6 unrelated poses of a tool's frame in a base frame.
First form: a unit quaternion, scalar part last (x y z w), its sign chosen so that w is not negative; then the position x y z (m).
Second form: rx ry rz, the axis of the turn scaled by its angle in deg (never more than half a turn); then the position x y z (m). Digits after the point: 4 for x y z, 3 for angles.
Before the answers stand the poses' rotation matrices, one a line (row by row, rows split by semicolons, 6 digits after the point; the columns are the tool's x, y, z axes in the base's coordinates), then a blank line. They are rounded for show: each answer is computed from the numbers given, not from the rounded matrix.
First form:
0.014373 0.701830 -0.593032 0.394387 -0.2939 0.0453 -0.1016
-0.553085 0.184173 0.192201 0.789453 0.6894 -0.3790 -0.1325
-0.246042 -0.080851 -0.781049 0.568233 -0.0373 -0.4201 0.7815
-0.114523 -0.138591 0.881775 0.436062 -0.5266 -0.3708 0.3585
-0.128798 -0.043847 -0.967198 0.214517 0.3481 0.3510 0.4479
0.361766 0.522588 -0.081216 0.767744 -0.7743 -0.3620 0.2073
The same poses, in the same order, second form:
-0.688505 0.487943 0.536538; -0.447593 0.296213 -0.843752; -0.570633 -0.821078 0.014456
0.858278 -0.507194 0.078185; 0.099741 0.314311 0.944066; -0.503399 -0.802473 0.320355
-0.233149 0.927421 0.292457; -0.847850 -0.341149 0.405916; 0.476226 -0.153321 0.865853
-0.593469 -0.737273 -0.322836; 0.800761 -0.581285 -0.144534; -0.081098 -0.344290 0.935354
-0.874787 0.426255 0.230334; -0.403666 -0.904120 0.140076; 0.267958 0.029559 0.962977
0.440611 0.502815 0.743665; 0.253403 0.725059 -0.640373; -0.861190 0.470602 0.192054

2.089 101.993 -86.182 -0.2939 0.0453 -0.1016
-68.239 22.723 23.713 0.6894 -0.3790 -0.1325
-33.114 -10.881 -105.118 -0.0373 -0.4201 0.7815
-16.327 -19.758 125.708 -0.5266 -0.3708 0.3585
-20.469 -6.968 -153.712 0.3481 0.3510 0.4479
44.996 64.999 -10.102 -0.7743 -0.3620 0.2073

